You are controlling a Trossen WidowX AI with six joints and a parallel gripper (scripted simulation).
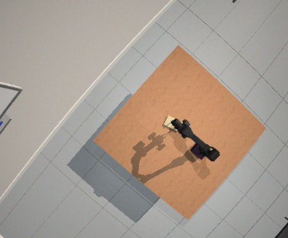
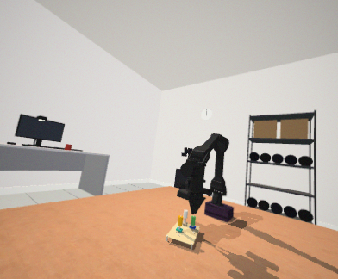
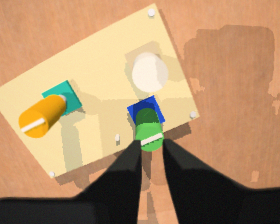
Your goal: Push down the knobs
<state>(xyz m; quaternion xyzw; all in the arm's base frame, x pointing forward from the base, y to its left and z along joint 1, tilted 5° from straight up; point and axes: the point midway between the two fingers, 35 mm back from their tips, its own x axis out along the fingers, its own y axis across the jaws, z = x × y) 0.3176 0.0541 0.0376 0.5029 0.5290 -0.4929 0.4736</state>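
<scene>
My gripper tip is now 2 cm above the green knob.
</scene>
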